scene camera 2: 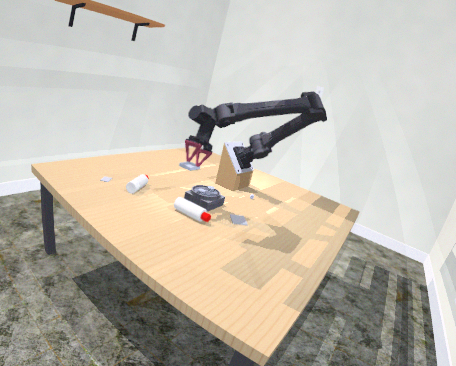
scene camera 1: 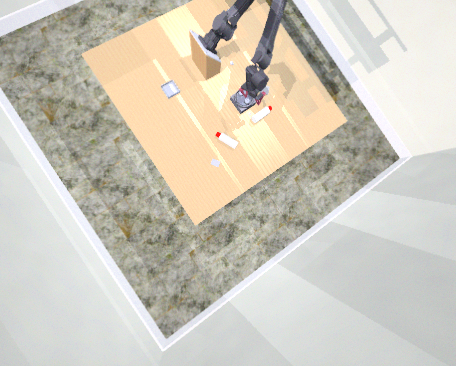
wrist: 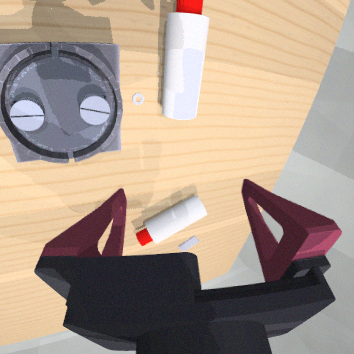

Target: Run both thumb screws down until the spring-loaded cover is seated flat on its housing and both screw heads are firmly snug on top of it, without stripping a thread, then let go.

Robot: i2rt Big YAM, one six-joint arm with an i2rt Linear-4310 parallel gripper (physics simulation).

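Frame: origin at the arm's base, x left, y back, z up, level; metres.
Where they show: gripper, fingertip midpoint: (scene camera 2: 192, 164) (scene camera 1: 252, 101) (wrist: 183, 189); arm's base at its link origin: (scene camera 2: 241, 157) (scene camera 1: 207, 46).
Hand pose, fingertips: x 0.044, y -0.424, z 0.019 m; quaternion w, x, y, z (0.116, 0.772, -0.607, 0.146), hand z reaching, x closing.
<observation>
Each offset is from my fingertips to the top centre of the thing.
The dark grey housing @(dx +0.027, dy +0.087, dz -0.117 m) (scene camera 1: 243, 108) (scene camera 2: 204, 203) (wrist: 111, 54) sits on the table, with the round cover @(dx +0.027, dy +0.087, dz -0.119 m) (wrist: 65, 85) inside its ring. Two thumb screws with pale slotted heads stand on the cover: the left screw @(dx +0.025, dy +0.119, dz -0.107 m) (wrist: 27, 115) and the right screw @(dx +0.028, dy +0.055, dz -0.108 m) (wrist: 95, 111) in the wrist view. Their slots run nearly level, the right one slightly tilted. Whether the cover is flat or the heads touch it cannot be told from above. My gripper (scene camera 1: 252, 97) (scene camera 2: 194, 163) (wrist: 183, 189) is open and empty, raised above the table; in the wrist view the housing lies up and left of its fingertips.
A white bottle @(dx +0.088, dy -0.056, dz -0.123 m) (scene camera 1: 262, 114) (scene camera 2: 190, 209) (wrist: 184, 65) with a red cap lies beside the housing, a small ring @(dx +0.026, dy -0.008, dz -0.172 m) (wrist: 133, 99) between them. Another red-capped bottle @(dx -0.215, dy -0.086, dz -0.123 m) (scene camera 1: 228, 141) (scene camera 2: 136, 184) (wrist: 177, 218) lies farther off. The arm's wooden base block (scene camera 1: 202, 60) (scene camera 2: 231, 179) stands behind the housing.
</observation>
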